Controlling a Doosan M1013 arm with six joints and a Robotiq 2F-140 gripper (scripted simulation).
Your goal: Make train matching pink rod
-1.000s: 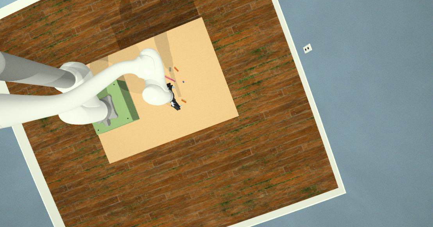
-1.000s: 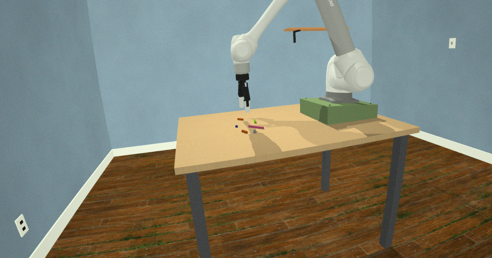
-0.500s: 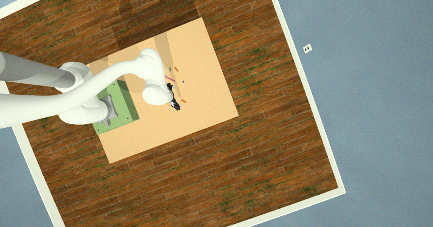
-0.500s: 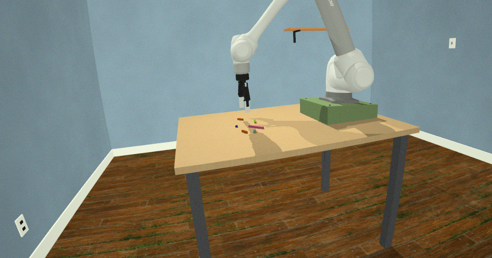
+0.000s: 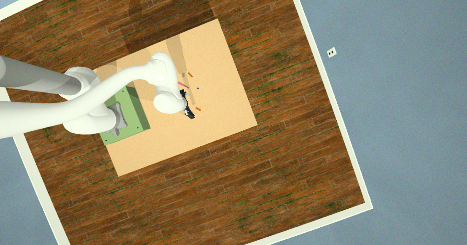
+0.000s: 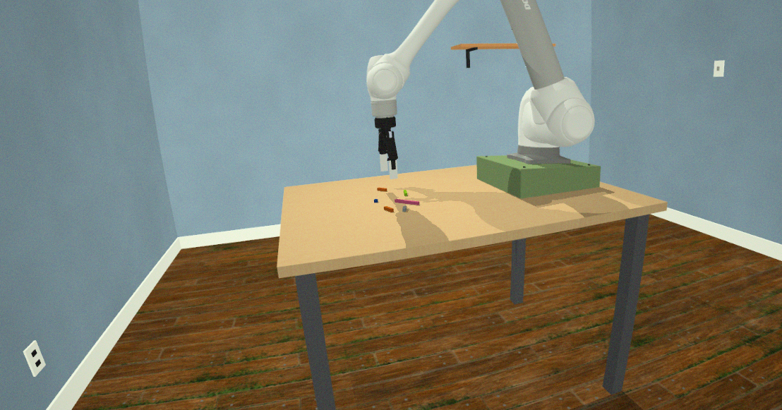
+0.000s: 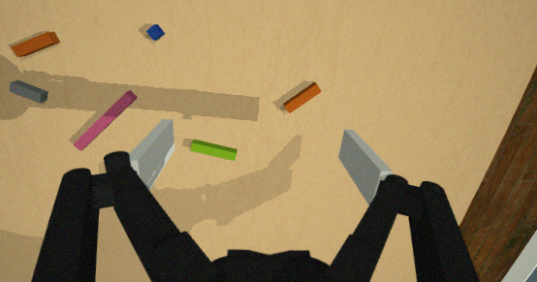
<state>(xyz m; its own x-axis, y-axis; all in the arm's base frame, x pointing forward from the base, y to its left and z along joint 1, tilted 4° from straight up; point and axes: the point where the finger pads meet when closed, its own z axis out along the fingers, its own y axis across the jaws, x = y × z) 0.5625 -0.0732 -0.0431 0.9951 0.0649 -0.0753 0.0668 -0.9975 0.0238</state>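
Right now the blue rod is 110 mm to the left of my hand, 70 mm below it and 70 mm ahead of it. From my hand the other things lie so: lime rod 70 mm below, 50 mm behind, 40 mm to the left; then grey rod 230 mm to the left, 70 mm below, 10 mm behind; then pink rod 160 mm to the left, 70 mm below, 30 mm behind.
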